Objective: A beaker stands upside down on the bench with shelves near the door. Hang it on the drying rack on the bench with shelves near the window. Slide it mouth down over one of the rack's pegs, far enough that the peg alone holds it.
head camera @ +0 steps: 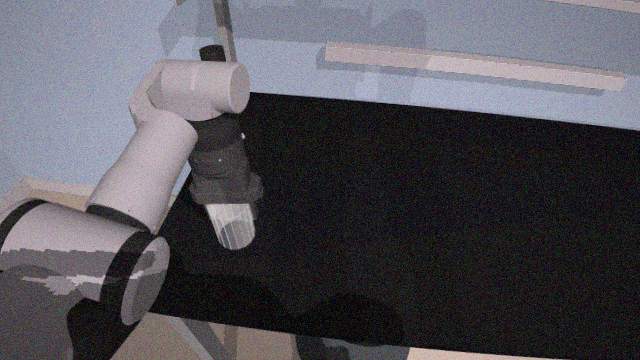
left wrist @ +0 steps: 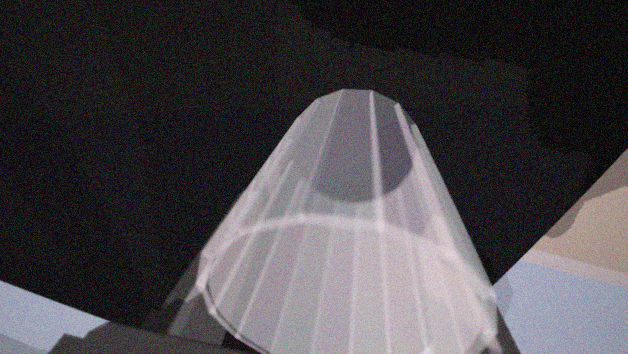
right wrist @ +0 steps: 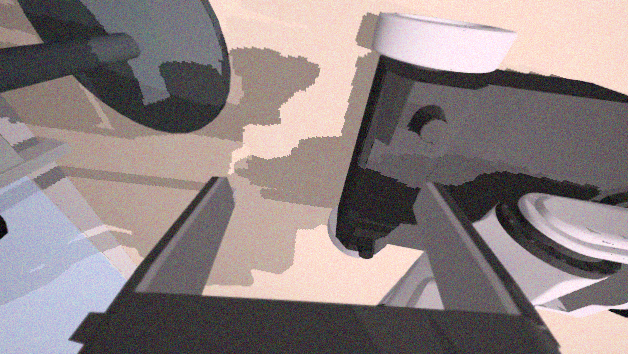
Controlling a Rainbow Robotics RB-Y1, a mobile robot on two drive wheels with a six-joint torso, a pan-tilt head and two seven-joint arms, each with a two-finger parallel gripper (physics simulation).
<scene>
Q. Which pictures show the right gripper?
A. The right wrist view only.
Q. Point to a clear glass beaker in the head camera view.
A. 233, 224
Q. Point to a clear glass beaker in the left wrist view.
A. At 348, 231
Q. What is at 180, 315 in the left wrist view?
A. The left gripper.
</scene>
